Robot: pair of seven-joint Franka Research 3 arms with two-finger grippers.
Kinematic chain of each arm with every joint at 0, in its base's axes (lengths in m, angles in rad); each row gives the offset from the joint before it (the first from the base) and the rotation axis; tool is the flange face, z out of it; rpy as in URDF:
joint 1: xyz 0 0 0.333 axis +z
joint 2: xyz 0 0 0 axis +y
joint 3: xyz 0 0 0.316 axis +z
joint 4: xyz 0.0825 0 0 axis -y
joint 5: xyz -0.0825 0 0.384 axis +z
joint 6: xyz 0 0 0 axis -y
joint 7: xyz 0.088 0 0 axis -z
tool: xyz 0 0 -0.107 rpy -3.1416 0 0
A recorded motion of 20 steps. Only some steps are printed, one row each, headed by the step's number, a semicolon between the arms.
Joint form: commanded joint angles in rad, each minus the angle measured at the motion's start. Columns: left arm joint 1, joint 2, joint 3, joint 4, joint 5, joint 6, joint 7; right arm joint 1, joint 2, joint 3, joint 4, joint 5, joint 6, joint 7.
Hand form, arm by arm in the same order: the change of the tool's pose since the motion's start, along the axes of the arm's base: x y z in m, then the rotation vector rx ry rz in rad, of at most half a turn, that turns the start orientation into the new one. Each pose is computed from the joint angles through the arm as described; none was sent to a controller.
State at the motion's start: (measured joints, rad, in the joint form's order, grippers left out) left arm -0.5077 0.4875 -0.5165 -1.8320 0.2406 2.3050 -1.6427; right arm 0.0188 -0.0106 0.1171 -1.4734 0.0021 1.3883 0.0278
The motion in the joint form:
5: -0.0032 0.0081 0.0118 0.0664 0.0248 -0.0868 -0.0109; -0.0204 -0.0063 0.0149 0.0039 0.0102 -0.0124 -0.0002
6: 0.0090 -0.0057 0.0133 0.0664 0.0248 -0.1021 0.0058; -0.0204 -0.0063 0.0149 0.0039 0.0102 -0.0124 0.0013
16: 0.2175 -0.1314 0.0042 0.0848 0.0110 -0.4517 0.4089; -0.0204 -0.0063 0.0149 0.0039 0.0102 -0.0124 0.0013
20: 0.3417 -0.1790 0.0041 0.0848 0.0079 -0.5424 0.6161; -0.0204 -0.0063 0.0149 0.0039 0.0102 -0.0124 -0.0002
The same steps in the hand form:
5: 0.0163 -0.0001 0.0143 0.0420 -0.0122 0.0158; -0.0033 -0.0018 0.0041 0.0088 0.0035 -0.0041
6: 0.0229 0.0064 0.0209 0.0497 -0.0185 0.0125; -0.0033 -0.0018 0.0041 0.0087 0.0035 -0.0056
16: 0.0984 0.1233 0.0752 0.2544 0.0811 -0.1770; -0.0033 -0.0018 0.0041 0.0087 0.0035 -0.0056
20: 0.1355 0.1919 0.0960 0.2839 0.1342 -0.2535; -0.0033 -0.0018 0.0041 0.0088 0.0035 -0.0041

